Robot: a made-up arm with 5 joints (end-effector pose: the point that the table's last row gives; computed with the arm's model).
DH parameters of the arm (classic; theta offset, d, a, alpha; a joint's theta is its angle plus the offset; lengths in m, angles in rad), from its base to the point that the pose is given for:
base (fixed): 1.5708 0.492 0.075 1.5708
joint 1: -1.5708 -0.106 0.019 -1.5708
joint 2: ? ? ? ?
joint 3: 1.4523 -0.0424 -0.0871 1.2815
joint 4: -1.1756 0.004 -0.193 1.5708
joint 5: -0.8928 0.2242 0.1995 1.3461
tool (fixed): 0.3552 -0.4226 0 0
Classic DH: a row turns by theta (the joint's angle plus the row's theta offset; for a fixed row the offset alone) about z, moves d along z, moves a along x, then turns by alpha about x.
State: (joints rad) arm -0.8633 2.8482 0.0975 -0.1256 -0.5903
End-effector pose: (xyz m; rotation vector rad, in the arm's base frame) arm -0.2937 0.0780 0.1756 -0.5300 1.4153 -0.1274
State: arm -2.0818 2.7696 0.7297 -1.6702 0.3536
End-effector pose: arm -0.2517 0.3721 0.2592 0.4588 1.3102 -0.6159
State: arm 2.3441 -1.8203 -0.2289 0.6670 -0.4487
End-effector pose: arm -0.2369 -0.1232 0.3260 0.3714 -0.1050 -2.9630
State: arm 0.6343 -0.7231 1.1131 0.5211 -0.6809
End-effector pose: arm -0.0013 0.0935 0.7886 -1.6844 -1.6383 -1.2872
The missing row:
joint 2: -0.312 -0.02 0.0359 -1.9487
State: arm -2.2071 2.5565 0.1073 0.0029 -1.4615
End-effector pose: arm 0.1343 -0.3271 0.4806 -2.2953 0.6212 0.0561
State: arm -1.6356 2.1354 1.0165 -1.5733 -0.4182
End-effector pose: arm -0.3548 0.1733 0.2096 -0.0417 1.2412 0.2504
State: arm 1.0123 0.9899 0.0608 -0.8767 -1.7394
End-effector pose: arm 0.1373 -0.2161 0.7444 1.2643 -1.4631 -0.8821
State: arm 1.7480 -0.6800 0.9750 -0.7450 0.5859
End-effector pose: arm 0.2963 0.3152 0.4306 0.2478 -0.7229 -0.2684
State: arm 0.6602 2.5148 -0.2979 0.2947 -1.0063
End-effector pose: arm -0.0877 0.3854 0.2349 0.2219 0.6951 0.5948
